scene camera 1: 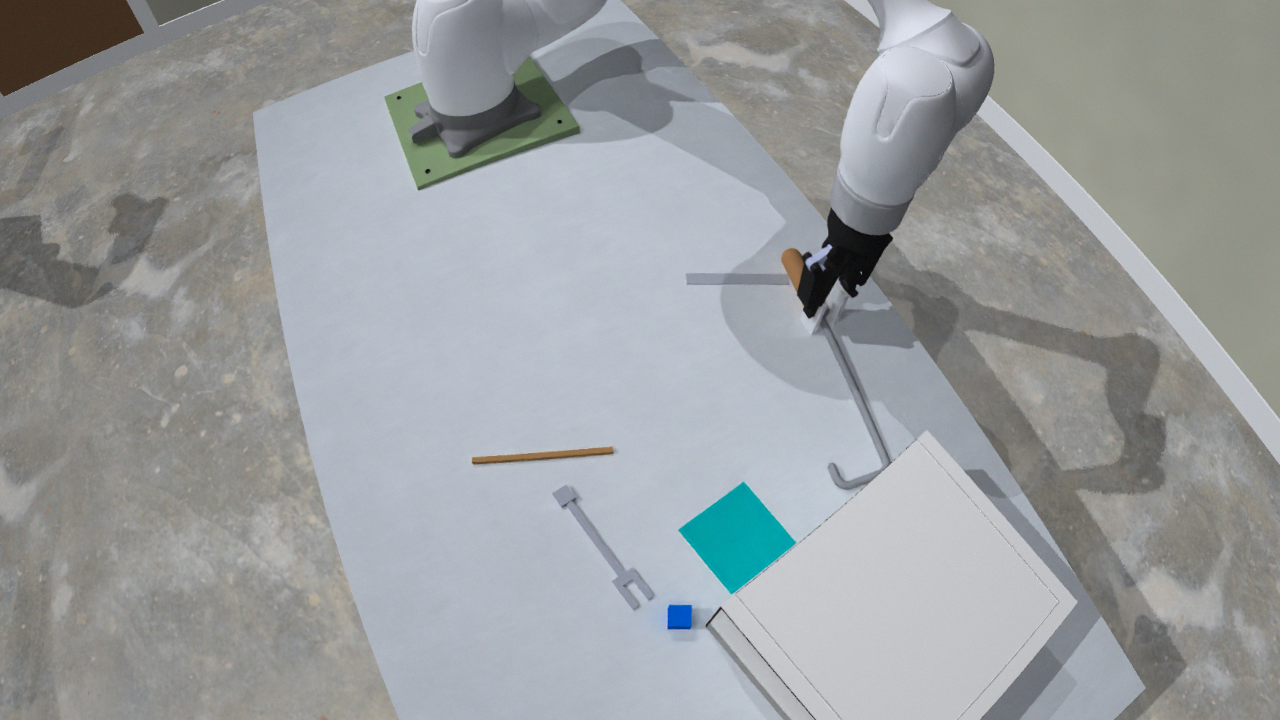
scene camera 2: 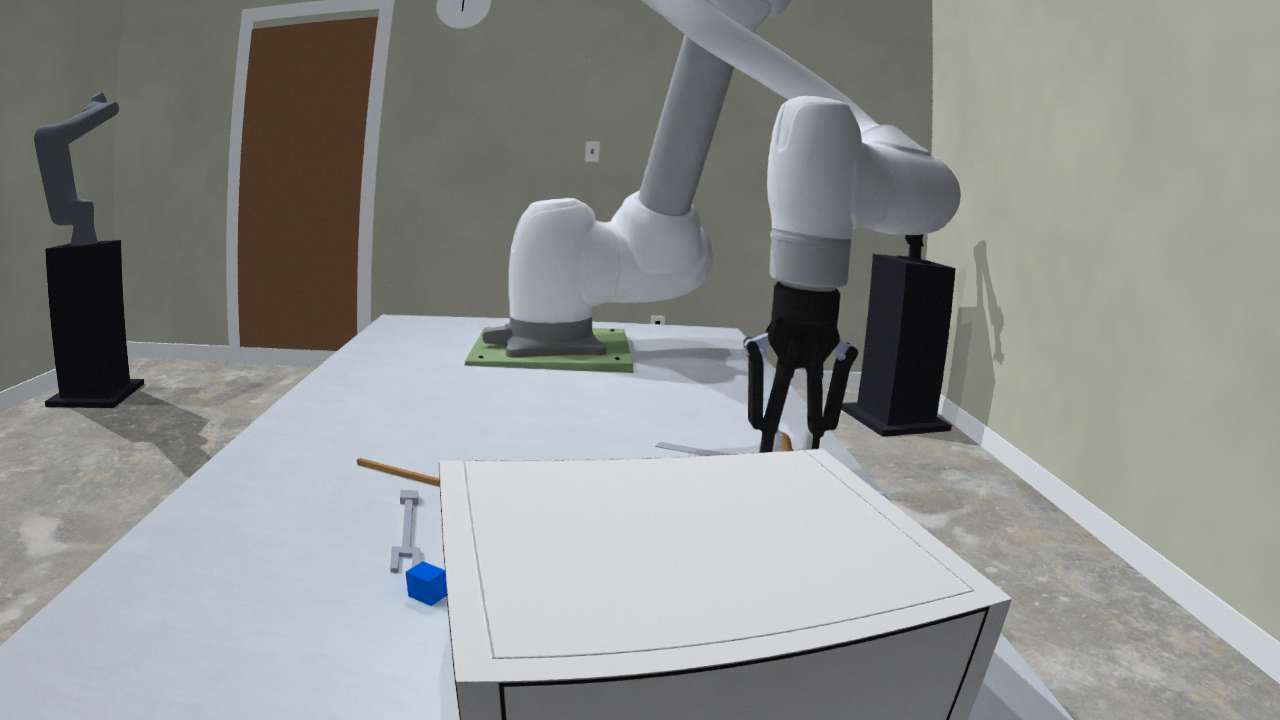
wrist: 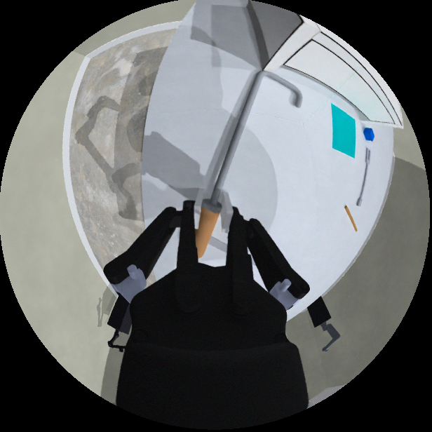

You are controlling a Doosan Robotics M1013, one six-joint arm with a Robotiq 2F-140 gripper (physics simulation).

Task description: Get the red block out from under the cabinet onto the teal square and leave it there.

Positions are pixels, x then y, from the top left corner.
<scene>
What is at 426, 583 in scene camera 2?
A blue block.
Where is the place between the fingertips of the gripper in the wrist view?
211, 198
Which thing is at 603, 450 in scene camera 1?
A thin wooden stick.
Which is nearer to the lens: the grey hooked rod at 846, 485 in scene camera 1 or the flat grey bar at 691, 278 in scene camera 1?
The grey hooked rod.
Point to a teal square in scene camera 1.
737, 537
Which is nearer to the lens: the grey forked tool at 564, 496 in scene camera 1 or the flat grey bar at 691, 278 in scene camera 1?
The grey forked tool.
</scene>
